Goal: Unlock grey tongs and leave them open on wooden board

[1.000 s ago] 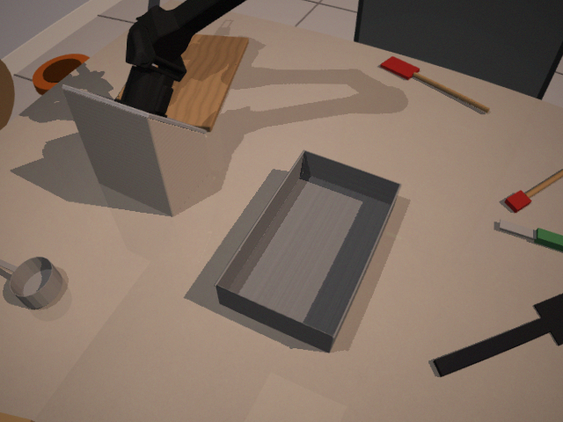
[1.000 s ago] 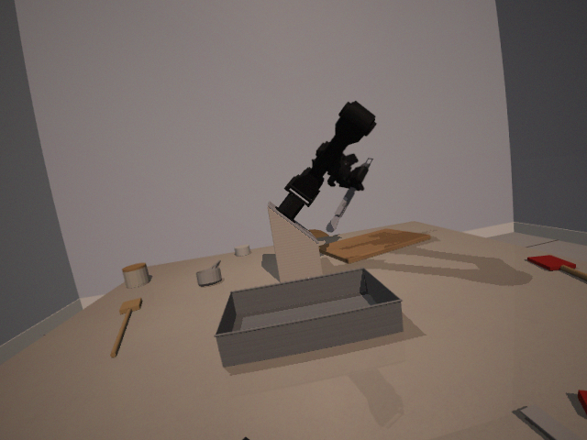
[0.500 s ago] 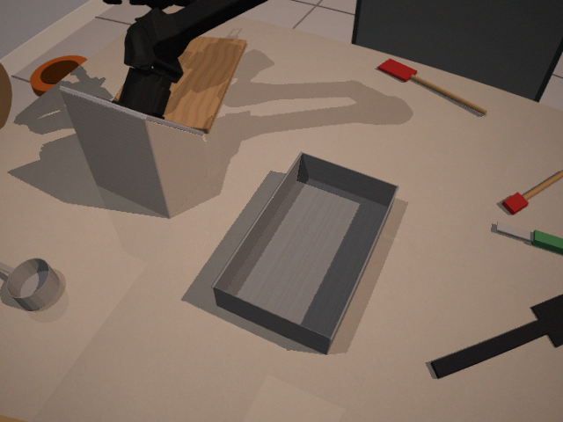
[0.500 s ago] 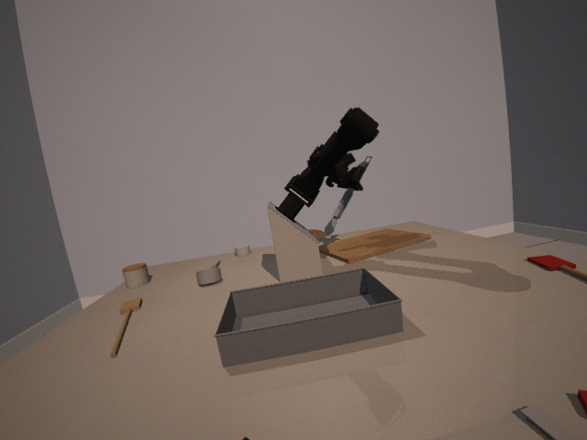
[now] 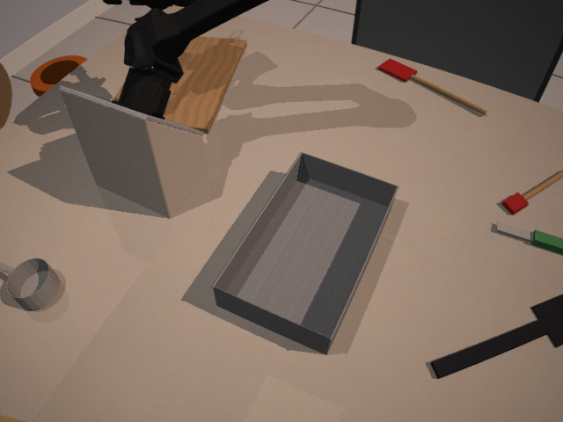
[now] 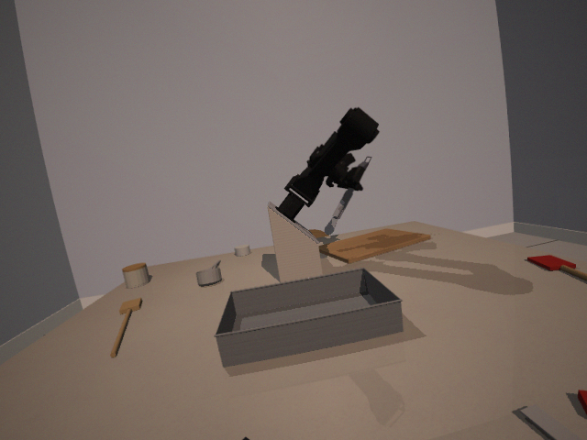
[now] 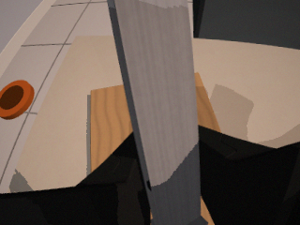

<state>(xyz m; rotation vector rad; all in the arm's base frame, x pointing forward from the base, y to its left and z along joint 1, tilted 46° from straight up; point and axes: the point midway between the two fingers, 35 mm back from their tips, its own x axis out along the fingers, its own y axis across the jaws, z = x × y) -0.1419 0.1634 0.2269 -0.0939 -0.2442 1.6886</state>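
Right now the wooden board is 2 cm to the left of my gripper tip and 20 cm below it. Also, from my gripper tip: roasting tin (45 cm ahead, 32 cm to the right, 18 cm below); then black spatula (82 cm ahead, 33 cm to the right, 21 cm below); then green-handled tool (82 cm ahead, 14 cm to the right, 20 cm below).
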